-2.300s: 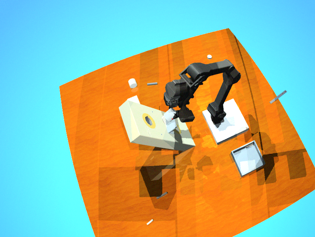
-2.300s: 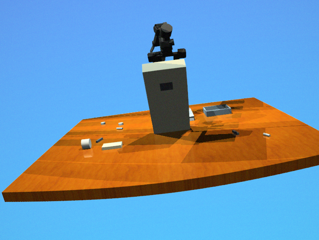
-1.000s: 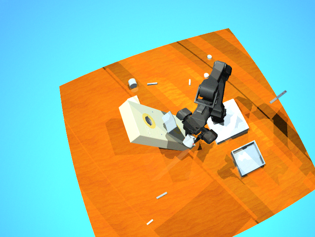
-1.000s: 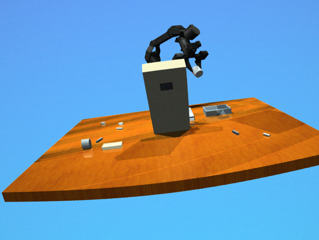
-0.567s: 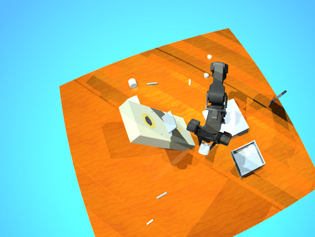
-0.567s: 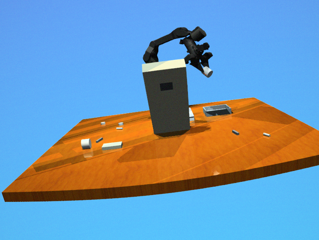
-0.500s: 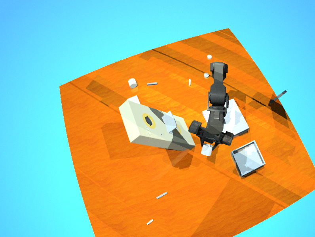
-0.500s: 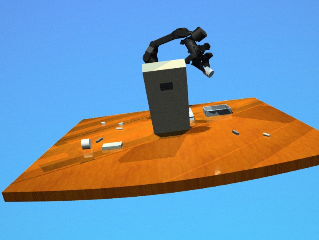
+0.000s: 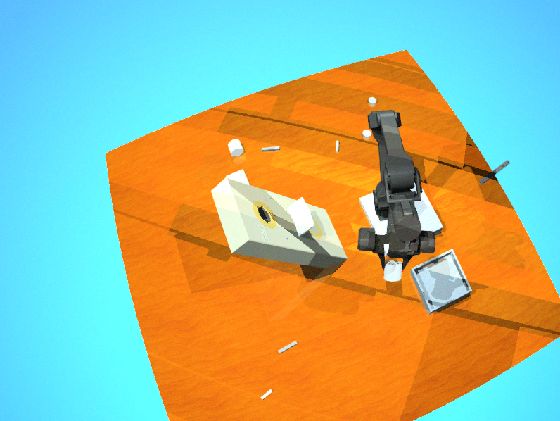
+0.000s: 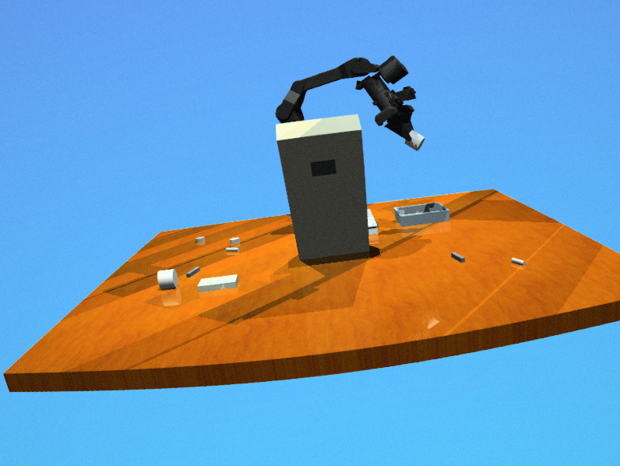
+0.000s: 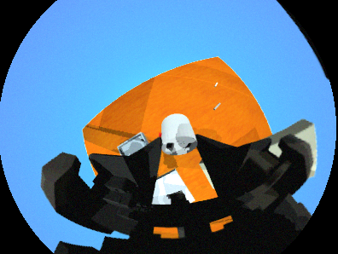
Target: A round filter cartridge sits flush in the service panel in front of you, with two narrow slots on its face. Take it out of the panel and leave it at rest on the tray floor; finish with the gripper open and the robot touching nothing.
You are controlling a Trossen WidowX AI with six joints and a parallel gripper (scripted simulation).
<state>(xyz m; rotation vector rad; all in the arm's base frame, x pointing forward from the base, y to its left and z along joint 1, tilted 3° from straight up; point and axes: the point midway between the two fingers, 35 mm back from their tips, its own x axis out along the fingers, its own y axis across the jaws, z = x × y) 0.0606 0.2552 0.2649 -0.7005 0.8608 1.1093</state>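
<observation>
My gripper tip is now 250 mm above the grey tray and 190 mm past it. The rest, counted from my gripper tip: round filter cartridge: right at my gripper tip; cream block: 480 mm to the right, 350 mm ahead, 250 mm below; cream service panel: 240 mm ahead, 220 mm to the right, 70 mm below.
</observation>
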